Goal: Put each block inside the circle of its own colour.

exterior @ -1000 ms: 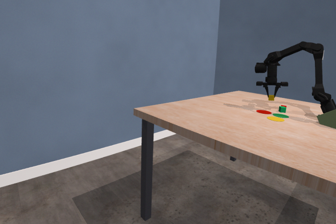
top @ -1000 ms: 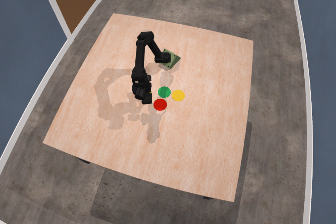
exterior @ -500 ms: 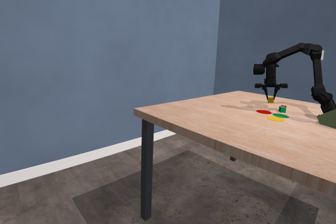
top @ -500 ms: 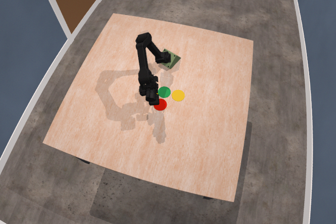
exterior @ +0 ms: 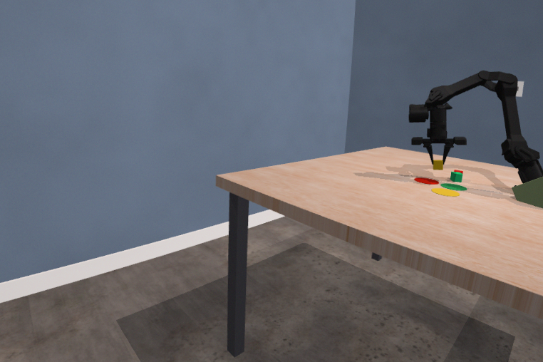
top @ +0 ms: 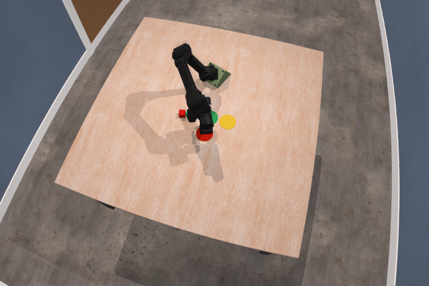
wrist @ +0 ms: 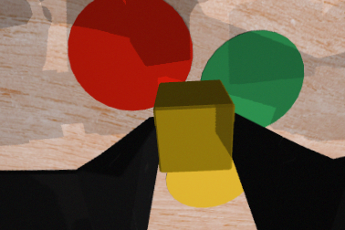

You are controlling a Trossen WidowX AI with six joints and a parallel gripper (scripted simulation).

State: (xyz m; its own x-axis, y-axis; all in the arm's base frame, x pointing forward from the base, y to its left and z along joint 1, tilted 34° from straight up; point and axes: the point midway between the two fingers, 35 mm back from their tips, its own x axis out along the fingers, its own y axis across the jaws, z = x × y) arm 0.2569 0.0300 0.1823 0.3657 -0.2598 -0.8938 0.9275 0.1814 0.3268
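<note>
Now: hand 110 mm to the right of the yellow circle, 110 mm above it and 40 mm past it. Round my hand: red circle: 110 mm below, 30 mm ahead, 10 mm to the right; then yellow block: 40 mm below; then green circle: 110 mm below, 70 mm behind, 20 mm to the left.
</note>
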